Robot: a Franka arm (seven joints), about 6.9 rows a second.
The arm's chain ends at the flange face. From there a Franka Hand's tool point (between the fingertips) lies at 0.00 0.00 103.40 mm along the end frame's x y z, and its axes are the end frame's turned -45 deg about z.
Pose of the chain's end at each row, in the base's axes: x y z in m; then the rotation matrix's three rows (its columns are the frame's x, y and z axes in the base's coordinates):
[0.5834 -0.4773 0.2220], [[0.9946 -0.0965 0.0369], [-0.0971 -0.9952 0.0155], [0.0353 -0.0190 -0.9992]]
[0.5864 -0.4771 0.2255], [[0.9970 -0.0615 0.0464], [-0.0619 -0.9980 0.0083], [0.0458 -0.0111 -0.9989]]
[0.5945 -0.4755 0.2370], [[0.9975 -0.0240 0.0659], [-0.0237 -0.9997 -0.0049], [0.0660 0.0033 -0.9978]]
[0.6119 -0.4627 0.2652], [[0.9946 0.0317 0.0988], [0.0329 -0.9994 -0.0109], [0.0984 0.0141 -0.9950]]
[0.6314 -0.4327 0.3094], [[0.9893 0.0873 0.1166], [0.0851 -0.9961 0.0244], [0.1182 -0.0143 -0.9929]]
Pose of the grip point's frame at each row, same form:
[0.5872 -0.4757 0.1187], [[0.7715 0.6351 0.0369], [0.6351 -0.7724 0.0155], [0.0384 0.0115 -0.9992]]
[0.5912 -0.4762 0.1222], [[0.7485 0.6615 0.0464], [0.6619 -0.7495 0.0083], [0.0402 0.0245 -0.9989]]
[0.6013 -0.4760 0.1338], [[0.7223 0.6884 0.0659], [0.6901 -0.7237 -0.0049], [0.0443 0.0490 -0.9978]]
[0.6221 -0.4638 0.1623], [[0.6809 0.7257 0.0988], [0.7299 -0.6834 -0.0109], [0.0596 0.0795 -0.9950]]
[0.6435 -0.4302 0.2067], [[0.6378 0.7613 0.1166], [0.7645 -0.6442 0.0244], [0.0937 0.0735 -0.9929]]

